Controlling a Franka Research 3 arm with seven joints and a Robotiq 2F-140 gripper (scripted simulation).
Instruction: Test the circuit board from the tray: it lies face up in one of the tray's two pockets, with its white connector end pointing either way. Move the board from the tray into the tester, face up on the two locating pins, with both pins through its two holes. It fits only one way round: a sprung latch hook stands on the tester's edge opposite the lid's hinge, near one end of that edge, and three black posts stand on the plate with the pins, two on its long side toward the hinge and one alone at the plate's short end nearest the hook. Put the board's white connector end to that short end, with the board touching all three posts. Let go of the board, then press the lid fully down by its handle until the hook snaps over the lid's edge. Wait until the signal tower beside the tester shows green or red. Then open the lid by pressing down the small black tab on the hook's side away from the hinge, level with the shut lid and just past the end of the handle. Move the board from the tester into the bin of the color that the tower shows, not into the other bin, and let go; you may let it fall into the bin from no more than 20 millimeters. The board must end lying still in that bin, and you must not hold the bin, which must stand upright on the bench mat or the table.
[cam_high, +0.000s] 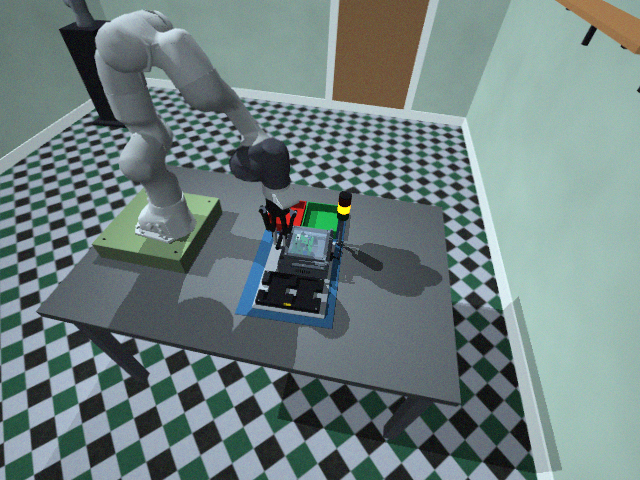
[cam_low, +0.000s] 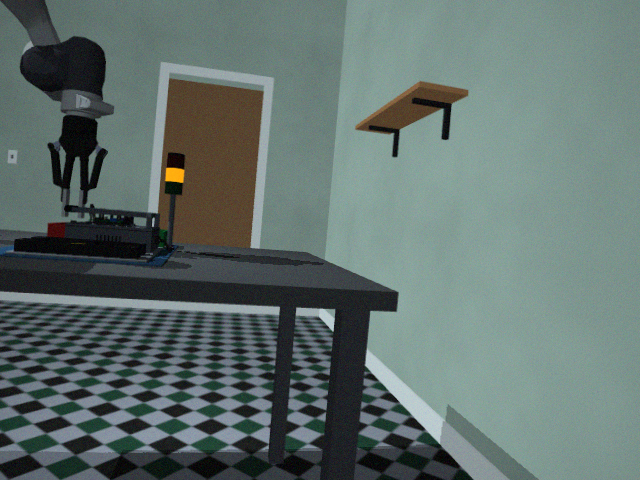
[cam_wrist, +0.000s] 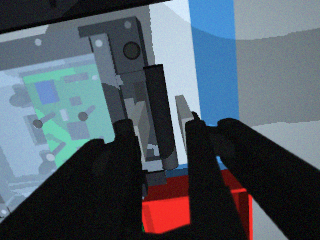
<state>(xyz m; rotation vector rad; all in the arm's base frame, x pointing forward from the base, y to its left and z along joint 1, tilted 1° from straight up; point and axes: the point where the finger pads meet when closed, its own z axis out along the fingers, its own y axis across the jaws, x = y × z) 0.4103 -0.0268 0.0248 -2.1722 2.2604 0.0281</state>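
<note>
Now: the black latch hook 20 mm ahead of my hand, 60 mm to the left of it and 10 mm below it. Round my hand: tester lid (90 mm ahead, 10 mm below); then tester plate (90 mm ahead, 30 mm below); then green circuit board (80 mm ahead, 30 mm below).
</note>
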